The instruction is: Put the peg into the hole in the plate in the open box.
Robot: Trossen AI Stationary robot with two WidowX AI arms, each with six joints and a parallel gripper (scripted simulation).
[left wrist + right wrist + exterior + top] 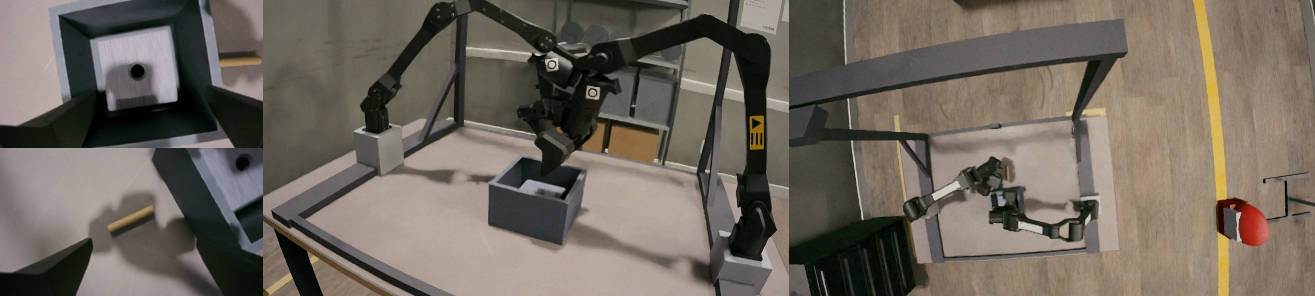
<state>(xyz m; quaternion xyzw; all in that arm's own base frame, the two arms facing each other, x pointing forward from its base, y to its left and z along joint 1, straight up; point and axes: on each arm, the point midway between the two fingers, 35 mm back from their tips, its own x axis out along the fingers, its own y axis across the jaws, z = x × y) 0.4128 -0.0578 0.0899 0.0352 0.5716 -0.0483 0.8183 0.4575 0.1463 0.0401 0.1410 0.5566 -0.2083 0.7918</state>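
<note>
Now: the tan peg 14 cm below my right hand and 3 cm to the left of it. Also, from my right hand: grey box: 16 cm ahead, 12 cm below, 3 cm to the left.
</note>
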